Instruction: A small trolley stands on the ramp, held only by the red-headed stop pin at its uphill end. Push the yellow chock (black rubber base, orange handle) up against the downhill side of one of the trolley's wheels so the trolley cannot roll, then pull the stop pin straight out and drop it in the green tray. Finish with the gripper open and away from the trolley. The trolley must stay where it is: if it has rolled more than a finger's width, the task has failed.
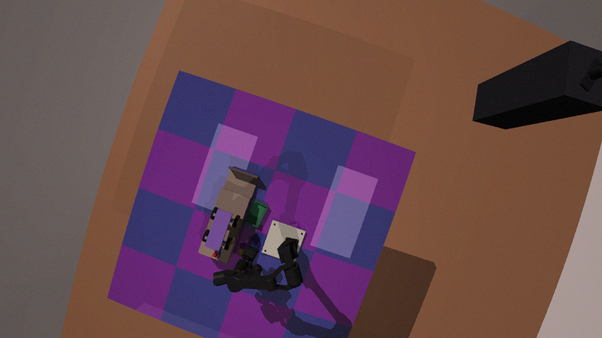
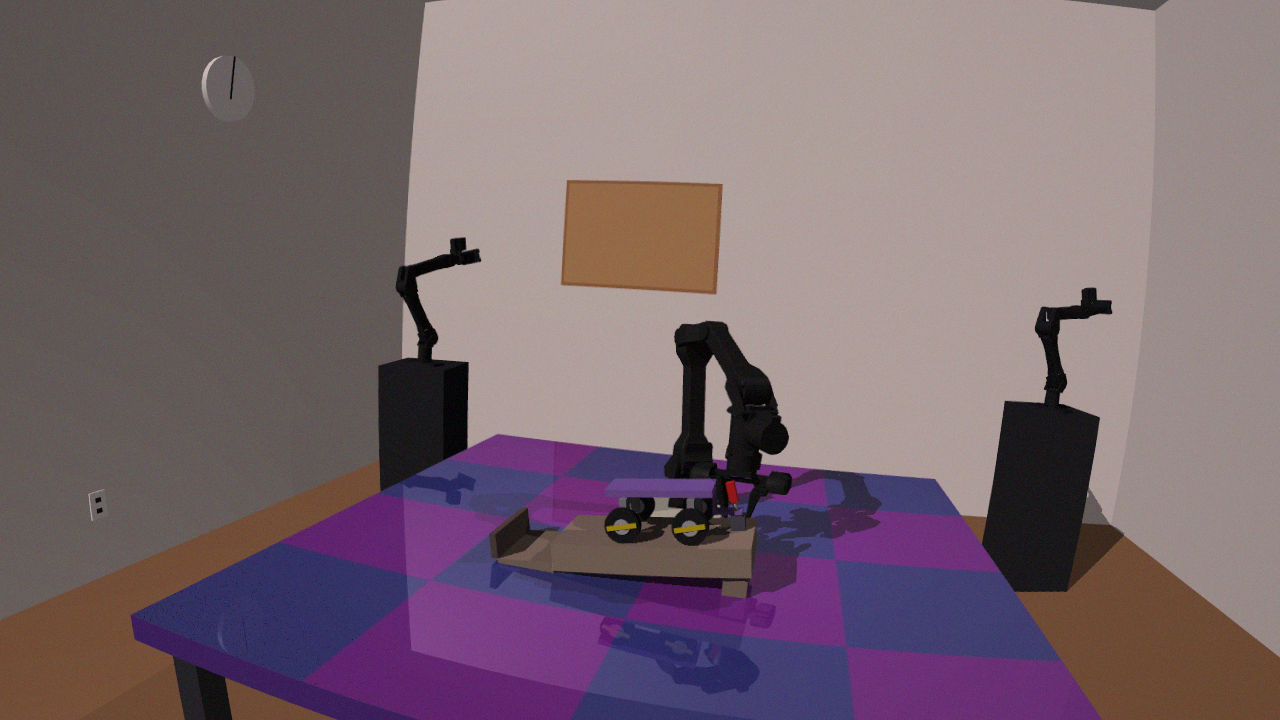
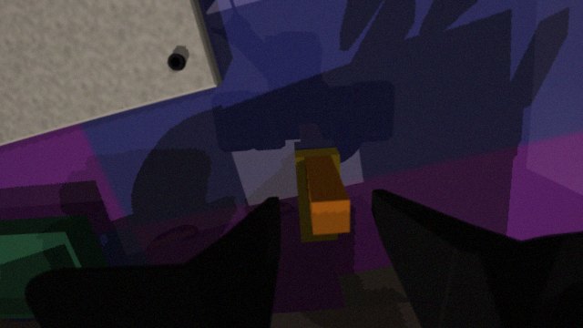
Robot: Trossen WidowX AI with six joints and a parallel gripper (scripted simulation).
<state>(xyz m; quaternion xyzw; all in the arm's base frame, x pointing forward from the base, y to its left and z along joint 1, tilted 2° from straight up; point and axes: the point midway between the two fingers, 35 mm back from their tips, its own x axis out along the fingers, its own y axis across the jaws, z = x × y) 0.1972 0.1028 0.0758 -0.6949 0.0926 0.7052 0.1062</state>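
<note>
The yellow chock is 3 cm below my gripper tip, 2 cm ahead of it and 1 cm to the right of it. Also, from my gripper tip: trolley 14 cm to the right, 14 cm ahead, 6 cm above; tan ramp 14 cm to the right, 14 cm ahead; red-headed stop pin 14 cm ahead, 8 cm above, 2 cm to the right.
</note>
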